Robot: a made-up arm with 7 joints. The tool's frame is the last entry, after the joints. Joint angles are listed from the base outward. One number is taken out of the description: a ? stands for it. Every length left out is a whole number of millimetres.
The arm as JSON. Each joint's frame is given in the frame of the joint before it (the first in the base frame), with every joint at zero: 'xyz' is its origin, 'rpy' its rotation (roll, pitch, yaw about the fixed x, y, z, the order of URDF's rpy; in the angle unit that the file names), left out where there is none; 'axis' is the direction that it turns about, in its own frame. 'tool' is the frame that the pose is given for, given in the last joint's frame.
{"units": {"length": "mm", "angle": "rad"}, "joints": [
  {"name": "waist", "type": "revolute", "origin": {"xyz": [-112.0, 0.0, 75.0]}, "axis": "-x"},
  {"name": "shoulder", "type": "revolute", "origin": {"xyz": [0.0, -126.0, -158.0]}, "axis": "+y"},
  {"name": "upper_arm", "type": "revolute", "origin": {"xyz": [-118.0, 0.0, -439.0]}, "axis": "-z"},
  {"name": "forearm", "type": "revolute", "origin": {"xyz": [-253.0, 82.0, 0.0]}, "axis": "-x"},
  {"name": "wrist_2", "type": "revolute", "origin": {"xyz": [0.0, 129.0, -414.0]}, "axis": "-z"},
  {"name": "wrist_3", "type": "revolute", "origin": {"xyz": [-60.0, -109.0, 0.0]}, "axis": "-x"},
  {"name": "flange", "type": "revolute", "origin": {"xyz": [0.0, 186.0, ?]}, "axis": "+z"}
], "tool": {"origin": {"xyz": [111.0, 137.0, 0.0]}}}
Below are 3 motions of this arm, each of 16 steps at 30 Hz.
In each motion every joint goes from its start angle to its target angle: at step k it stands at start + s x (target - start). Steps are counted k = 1, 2, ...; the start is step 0. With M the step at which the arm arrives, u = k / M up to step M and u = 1 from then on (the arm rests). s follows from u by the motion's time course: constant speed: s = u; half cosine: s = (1 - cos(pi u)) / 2; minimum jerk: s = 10 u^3 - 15 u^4 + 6 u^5.
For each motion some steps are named. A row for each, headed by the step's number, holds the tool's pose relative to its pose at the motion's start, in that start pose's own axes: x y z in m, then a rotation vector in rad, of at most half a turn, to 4 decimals.
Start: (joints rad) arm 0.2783 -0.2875 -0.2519 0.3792 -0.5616 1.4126 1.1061
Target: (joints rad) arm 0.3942 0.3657 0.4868 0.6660 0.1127 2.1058 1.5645
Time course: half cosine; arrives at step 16
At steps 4, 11, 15, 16:
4: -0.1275 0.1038 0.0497 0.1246 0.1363 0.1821
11: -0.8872 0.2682 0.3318 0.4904 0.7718 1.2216
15: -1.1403 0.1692 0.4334 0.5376 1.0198 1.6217
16: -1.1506 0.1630 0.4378 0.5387 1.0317 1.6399

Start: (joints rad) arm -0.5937 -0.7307 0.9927 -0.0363 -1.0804 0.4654 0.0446
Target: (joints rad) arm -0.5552 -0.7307 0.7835 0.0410 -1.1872 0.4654 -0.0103
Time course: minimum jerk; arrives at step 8
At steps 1, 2, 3, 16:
1: -0.0026 -0.0002 -0.0006 -0.0010 -0.0014 0.0046
2: -0.0170 -0.0015 -0.0037 -0.0064 -0.0087 0.0295
3: -0.0451 -0.0052 -0.0101 -0.0170 -0.0232 0.0783
16: -0.1609 -0.0370 -0.0422 -0.0625 -0.0836 0.2848

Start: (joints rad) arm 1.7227 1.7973 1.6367 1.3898 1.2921 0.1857 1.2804
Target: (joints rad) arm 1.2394 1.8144 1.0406 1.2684 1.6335 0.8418 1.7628
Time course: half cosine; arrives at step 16
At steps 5, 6, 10, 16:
5: 0.1044 0.0097 -0.0168 0.0024 -0.0922 0.0467
6: 0.1461 0.0140 -0.0163 0.0061 -0.1273 0.0673
10: 0.3251 0.0372 0.0329 0.0335 -0.2811 0.1847
16: 0.4462 0.0604 0.1232 0.0548 -0.4065 0.3185

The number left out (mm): -92.0
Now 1 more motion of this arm.
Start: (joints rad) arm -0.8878 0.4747 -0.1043 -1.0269 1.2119 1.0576 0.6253
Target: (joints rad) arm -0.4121 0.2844 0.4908 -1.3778 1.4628 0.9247 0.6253
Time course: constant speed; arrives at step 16
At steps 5, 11, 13, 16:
5: 0.1520 -0.0068 0.2099 0.2595 -0.0988 -0.1618
11: 0.2829 -0.0921 0.4928 0.5515 -0.2772 -0.2999
13: 0.3069 -0.1343 0.5901 0.6417 -0.3491 -0.3304
16: 0.3213 -0.2051 0.7349 0.7682 -0.4670 -0.3606

